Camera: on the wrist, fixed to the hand. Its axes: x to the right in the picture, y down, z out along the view.
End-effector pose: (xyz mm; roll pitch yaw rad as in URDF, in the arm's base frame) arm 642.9 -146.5 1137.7 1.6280 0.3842 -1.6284
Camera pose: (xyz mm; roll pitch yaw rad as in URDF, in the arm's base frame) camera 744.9 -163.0 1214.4 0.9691 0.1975 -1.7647
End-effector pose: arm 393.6 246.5 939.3 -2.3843 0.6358 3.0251
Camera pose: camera 405.3 369.6 974.8 -3.0596 0.8555 2.9435
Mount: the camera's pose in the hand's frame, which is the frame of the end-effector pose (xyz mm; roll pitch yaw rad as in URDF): -18.9 69.1 -106.9 -0.6314 -0.1229 0.1921
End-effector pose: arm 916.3 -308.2 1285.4 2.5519 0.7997 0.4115
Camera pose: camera 987.1 -275.1 1387.7 1.7054 0.7701 0.0917
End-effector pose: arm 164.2 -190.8 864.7 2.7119 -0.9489 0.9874
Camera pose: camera 117.0 -295.5 922.7 2.3789 -0.8833 0.6278
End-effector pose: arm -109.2 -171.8 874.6 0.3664 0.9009 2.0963
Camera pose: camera -162.7 -284.4 842.8 -0.1256 0.7082 2.2723
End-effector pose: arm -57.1 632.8 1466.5 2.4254 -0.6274 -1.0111
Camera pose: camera -89.2 718.0 1557.4 1.9739 -0.6407 -1.2935
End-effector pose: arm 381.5 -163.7 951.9 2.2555 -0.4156 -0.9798
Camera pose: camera 377.1 -86.9 1055.1 1.7414 -0.4742 -1.2237
